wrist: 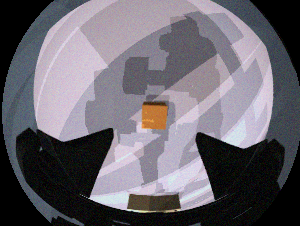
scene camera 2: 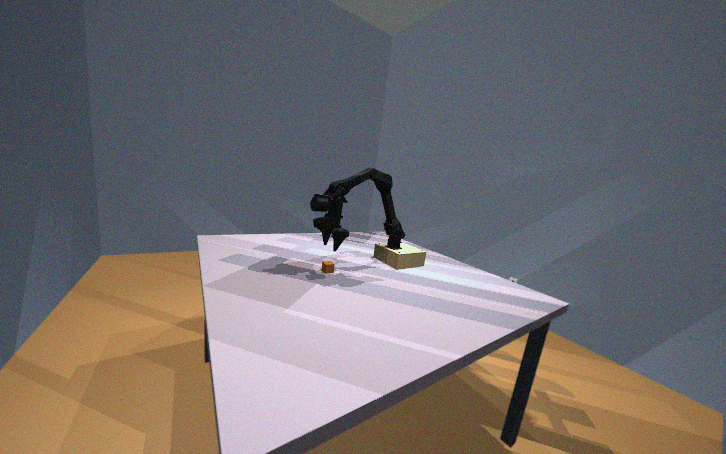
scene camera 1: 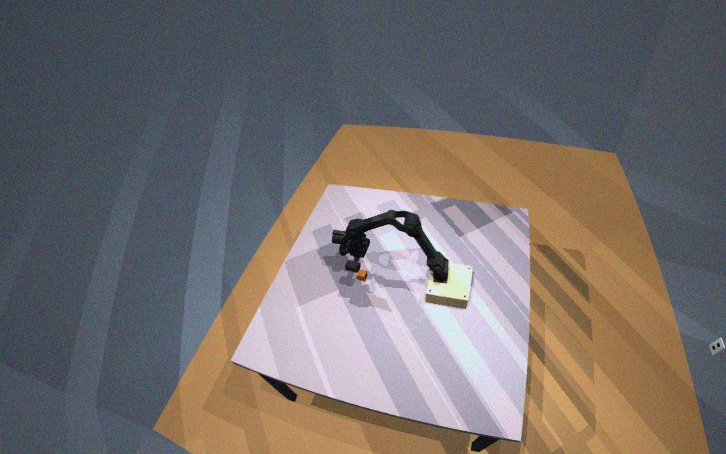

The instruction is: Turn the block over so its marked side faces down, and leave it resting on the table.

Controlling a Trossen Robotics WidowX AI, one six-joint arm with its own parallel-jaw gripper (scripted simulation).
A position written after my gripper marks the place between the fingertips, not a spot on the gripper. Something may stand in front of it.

My gripper (scene camera 2: 329, 248) is open, holding nothing.
My gripper shows as well in the wrist view (wrist: 155, 135).
